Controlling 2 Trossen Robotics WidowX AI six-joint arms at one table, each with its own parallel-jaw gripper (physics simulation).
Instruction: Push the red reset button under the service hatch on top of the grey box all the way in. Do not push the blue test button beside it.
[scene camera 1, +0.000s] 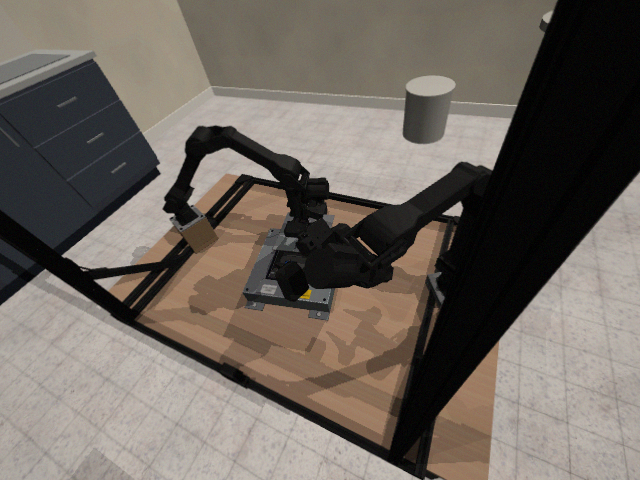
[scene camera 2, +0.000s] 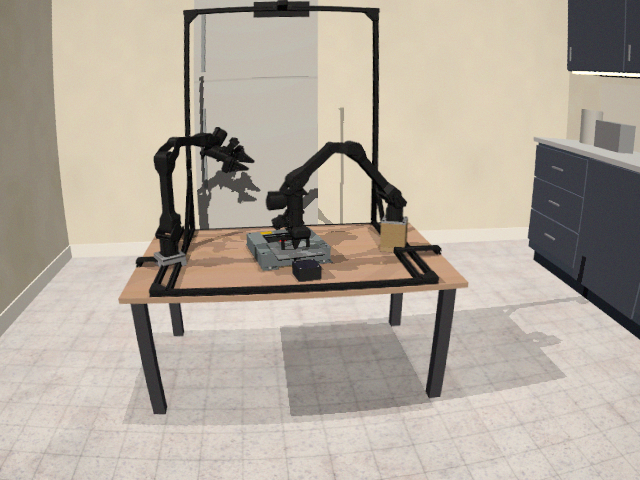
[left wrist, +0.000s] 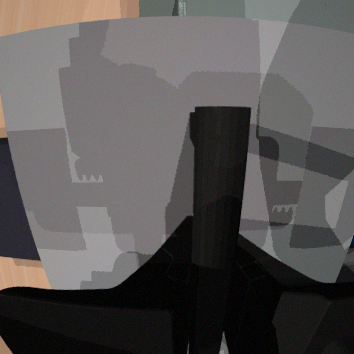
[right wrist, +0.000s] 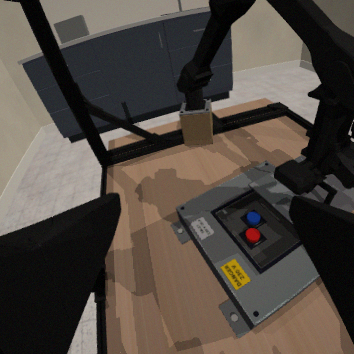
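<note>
The grey box (scene camera 1: 267, 287) (scene camera 2: 270, 256) (right wrist: 270, 291) sits mid-table. Its grey service hatch (left wrist: 140, 116) is slid aside, so the recess is uncovered. In the right wrist view the red reset button (right wrist: 253, 234) and the blue test button (right wrist: 253, 218) stand side by side in it, the red one nearer. My left gripper (scene camera 1: 304, 225) (scene camera 2: 296, 241) (left wrist: 199, 223) (right wrist: 307, 190) is shut on the hatch's black handle bar (left wrist: 219, 165) at the box's far edge. My right gripper (scene camera 1: 292, 282) (scene camera 2: 237, 154) (right wrist: 206, 203) is open and empty, high above the box.
A tan block (scene camera 1: 199, 233) (scene camera 2: 392, 235) (right wrist: 196, 128) carries the left arm's base. A small black box (scene camera 2: 307, 270) lies on the table beside the grey box. Black frame rails (scene camera 1: 223, 205) run round the table. A dark cabinet (scene camera 1: 104, 143) and a grey bin (scene camera 1: 428, 110) stand on the floor.
</note>
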